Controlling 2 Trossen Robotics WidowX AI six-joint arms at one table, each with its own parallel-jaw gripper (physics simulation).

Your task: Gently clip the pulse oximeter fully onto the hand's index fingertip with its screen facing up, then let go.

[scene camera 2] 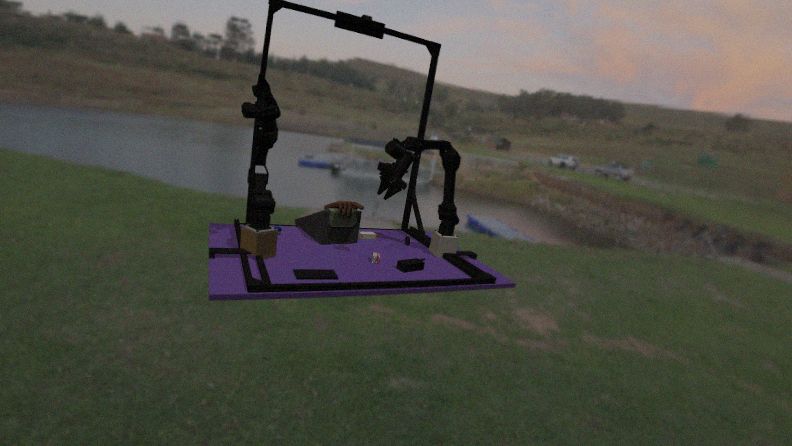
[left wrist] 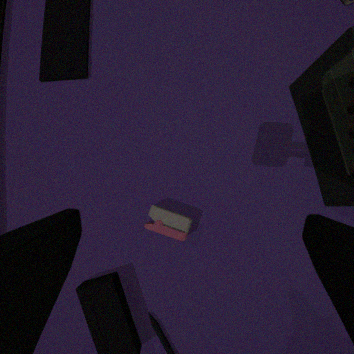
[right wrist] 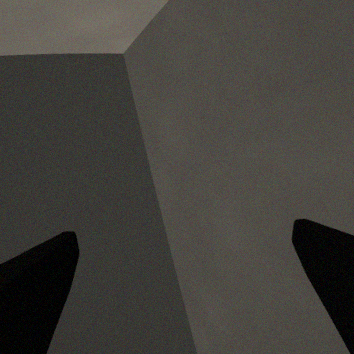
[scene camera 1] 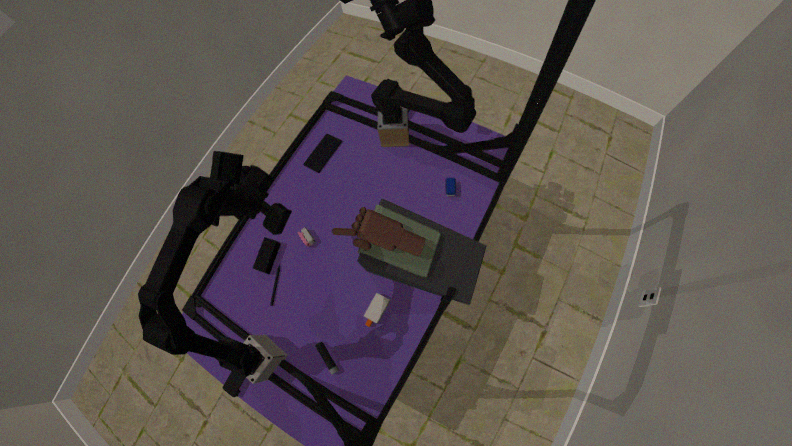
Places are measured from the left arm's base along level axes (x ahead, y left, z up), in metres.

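Pixels of known places: left gripper, fingertip midpoint: (scene camera 2: 381,196) (left wrist: 194,223) (scene camera 1: 278,203); right gripper, fingertip midpoint: (scene camera 2: 263,80) (right wrist: 186,236); left arm's base, origin of the base link: (scene camera 2: 445,233) (scene camera 1: 250,359); right arm's base, origin of the base link: (scene camera 2: 259,227) (scene camera 1: 392,116).
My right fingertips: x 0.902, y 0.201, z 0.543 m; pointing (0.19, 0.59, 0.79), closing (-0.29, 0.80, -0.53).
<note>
Ahead of a thing's pixels: the offset from my right fingertips to its top centre.
The pulse oximeter {0.522 m back, 0.061 m right, 0.617 m down} (scene camera 1: 305,236) (scene camera 2: 376,258) (left wrist: 170,221), pale grey with a pink part, lies on the purple table. In the left wrist view it shows between the fingertips, far below them. The brown hand (scene camera 1: 387,229) (scene camera 2: 346,207) rests on a green pad on a dark wedge, its index finger (scene camera 1: 344,231) pointing left in scene camera 1. My left gripper (scene camera 2: 386,195) (left wrist: 194,223) is open and empty, high above the table. My right gripper (right wrist: 186,236) is open and empty, raised and facing the grey walls; in scene camera 1 its fingers are cut off by the top edge.
Near the oximeter lie a black box {0.653 m back, 0.011 m left, 0.613 m down} (scene camera 1: 266,255) (left wrist: 110,312) and a dark pen {0.706 m back, 0.073 m right, 0.639 m down} (scene camera 1: 275,285). A flat black slab {0.245 m back, 0.111 m left, 0.640 m down} (scene camera 1: 323,152) (scene camera 2: 315,274) (left wrist: 65,40), a white box {0.573 m back, 0.388 m right, 0.620 m down} (scene camera 1: 377,308), a dark cylinder {0.774 m back, 0.355 m right, 0.621 m down} (scene camera 1: 326,357) and a blue object {0.111 m back, 0.349 m right, 0.616 m down} (scene camera 1: 450,186) lie elsewhere. The wedge (scene camera 1: 464,267) (left wrist: 312,135) stands beyond the oximeter.
</note>
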